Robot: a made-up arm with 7 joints. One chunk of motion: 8 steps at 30 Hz.
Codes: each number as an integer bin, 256 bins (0 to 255) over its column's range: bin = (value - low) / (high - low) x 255, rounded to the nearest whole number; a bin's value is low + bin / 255 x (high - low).
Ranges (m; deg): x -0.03..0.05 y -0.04..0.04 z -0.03..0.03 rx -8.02..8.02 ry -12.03..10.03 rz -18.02..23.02
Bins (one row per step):
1: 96 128 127 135 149 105
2: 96 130 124 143 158 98
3: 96 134 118 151 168 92
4: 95 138 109 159 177 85
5: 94 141 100 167 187 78
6: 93 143 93 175 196 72
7: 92 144 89 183 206 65
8: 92 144 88 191 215 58
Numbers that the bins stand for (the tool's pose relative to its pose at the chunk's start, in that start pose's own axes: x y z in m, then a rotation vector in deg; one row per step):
1: 0.0001 0.0002 -0.0001 0.47 0.86 -1.12
2: 0.0001 0.0008 -0.0008 0.97 1.64 -2.25
3: 0.0001 0.0020 -0.0022 1.48 2.50 -3.21
4: -0.0002 0.0033 -0.0044 1.98 3.28 -4.34
5: -0.0005 0.0042 -0.0065 2.48 4.15 -5.47
6: -0.0008 0.0049 -0.0081 2.99 4.93 -6.43
7: -0.0011 0.0052 -0.0091 3.49 5.79 -7.56
8: -0.0011 0.0052 -0.0093 3.99 6.57 -8.69

